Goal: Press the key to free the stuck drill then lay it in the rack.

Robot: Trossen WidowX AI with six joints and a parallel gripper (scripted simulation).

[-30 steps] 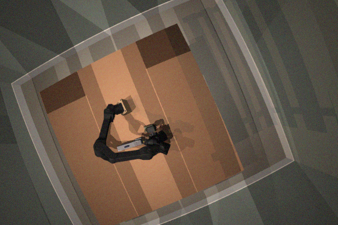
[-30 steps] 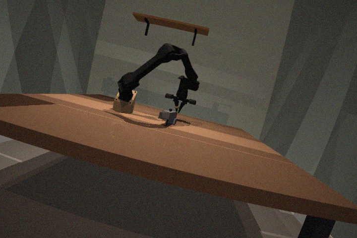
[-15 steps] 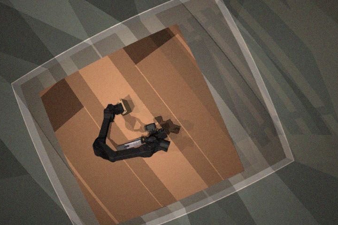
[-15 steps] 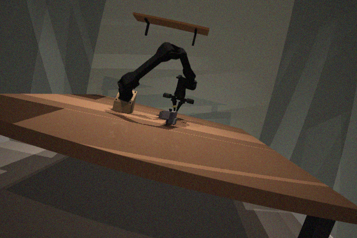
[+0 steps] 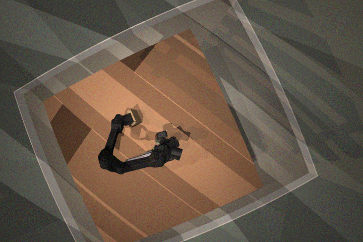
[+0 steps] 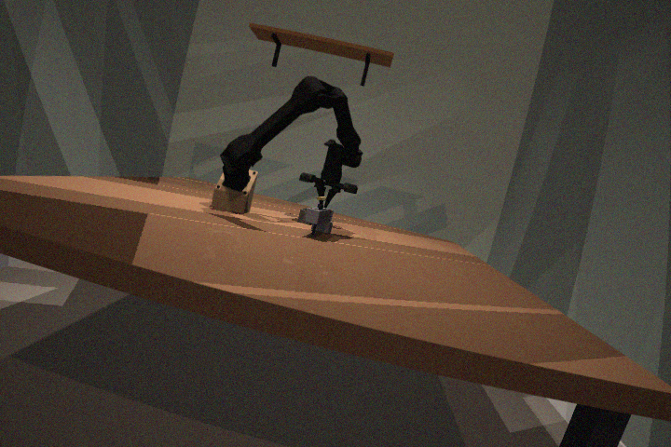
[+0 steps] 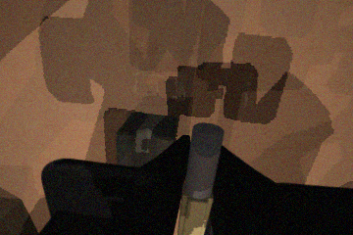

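The drill is 40 mm to the right of my gripper tip and 30 mm above it. The rest, counted from my gripper tip: rack (40 mm to the right, 40 mm behind, 30 mm below).
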